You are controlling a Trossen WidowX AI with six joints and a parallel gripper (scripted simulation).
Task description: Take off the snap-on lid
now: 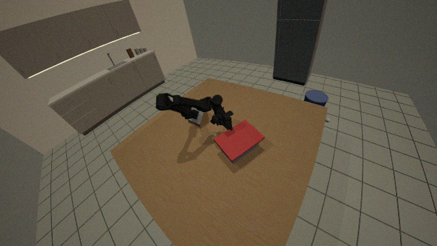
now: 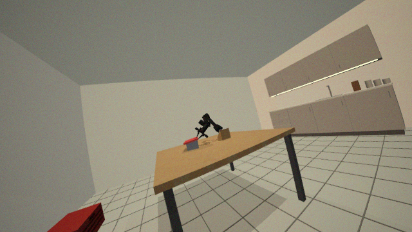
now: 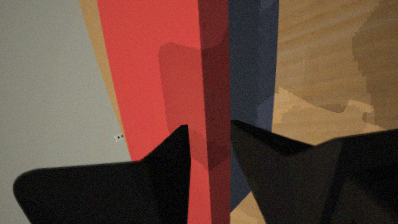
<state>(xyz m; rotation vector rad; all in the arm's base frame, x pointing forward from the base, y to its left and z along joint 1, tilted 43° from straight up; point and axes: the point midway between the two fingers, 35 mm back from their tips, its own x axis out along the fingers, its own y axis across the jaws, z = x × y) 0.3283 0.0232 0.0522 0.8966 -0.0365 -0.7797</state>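
Now: the lid 7 cm ahead of my gripper tip and 2 cm to the right of it. The rest, counted from my gripper tip: storage box: 7 cm ahead, 6 cm below, 2 cm to the right.
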